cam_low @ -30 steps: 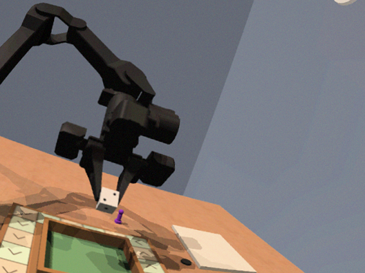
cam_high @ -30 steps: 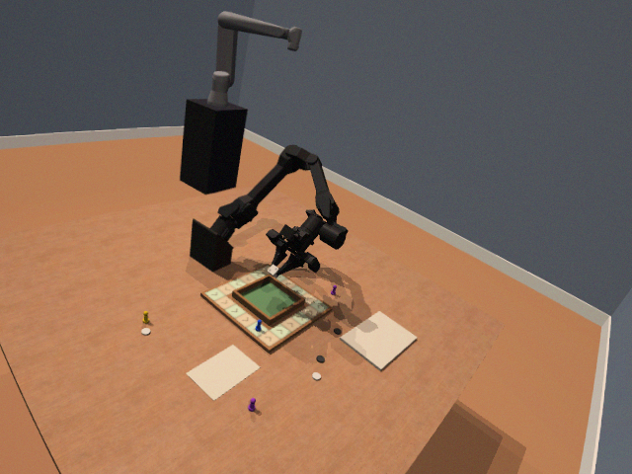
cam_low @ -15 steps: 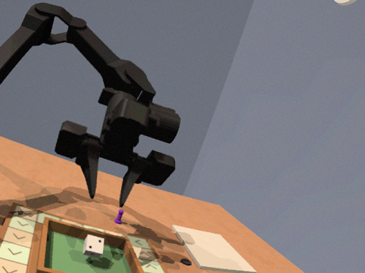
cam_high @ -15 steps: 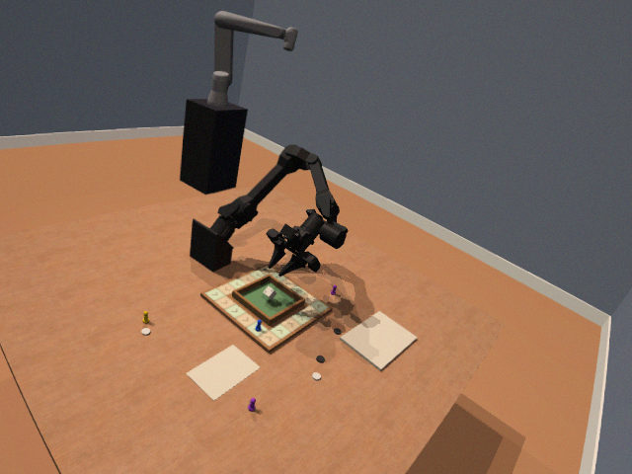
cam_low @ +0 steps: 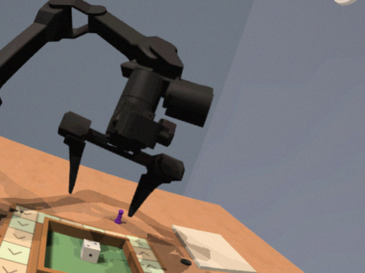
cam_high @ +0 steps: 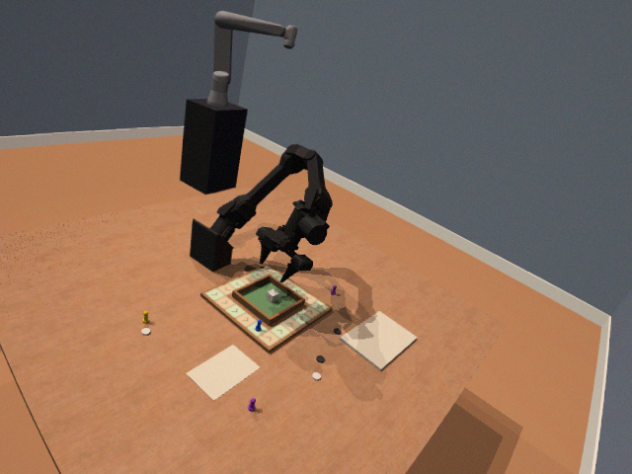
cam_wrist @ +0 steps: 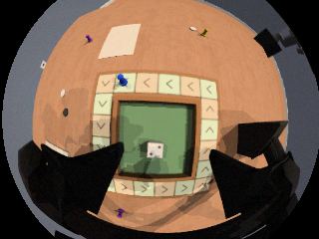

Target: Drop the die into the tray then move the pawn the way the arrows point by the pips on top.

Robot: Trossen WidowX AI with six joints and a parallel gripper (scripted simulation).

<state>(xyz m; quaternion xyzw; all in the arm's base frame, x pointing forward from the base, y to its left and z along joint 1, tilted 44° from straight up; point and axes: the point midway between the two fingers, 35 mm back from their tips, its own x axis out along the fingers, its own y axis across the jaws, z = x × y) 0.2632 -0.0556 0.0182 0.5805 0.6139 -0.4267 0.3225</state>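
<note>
Right now the blue pawn is 7 cm ahead of my gripper tip, 11 cm to the right of it and 9 cm below it. Also, from my gripper tip: grey die 1 cm ahead, 2 cm to the left, 9 cm below; then yellow pawn 15 cm behind, 31 cm to the right, 10 cm below; then green dice tray 1 cm ahead, 11 cm below.
</note>
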